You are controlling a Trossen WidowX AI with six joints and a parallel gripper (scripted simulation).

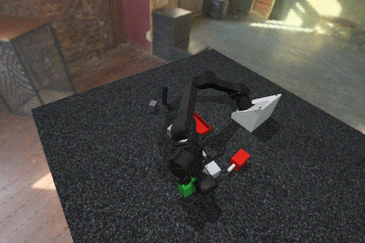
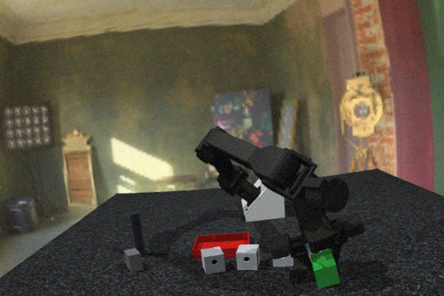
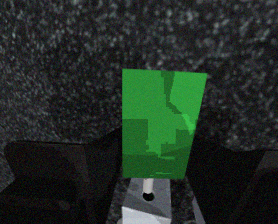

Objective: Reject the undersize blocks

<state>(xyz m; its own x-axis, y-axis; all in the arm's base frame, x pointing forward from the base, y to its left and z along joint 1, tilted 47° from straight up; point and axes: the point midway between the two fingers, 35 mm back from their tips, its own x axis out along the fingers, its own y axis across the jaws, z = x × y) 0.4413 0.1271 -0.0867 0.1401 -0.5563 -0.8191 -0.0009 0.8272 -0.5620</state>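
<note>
The green gauge lies 10 mm behind my gripper tip and 20 mm above it. Round my gripper tip: red reject tray (170 mm behind, 240 mm to the right); then red gauge (190 mm behind, 20 mm to the left, 10 mm above).
</note>
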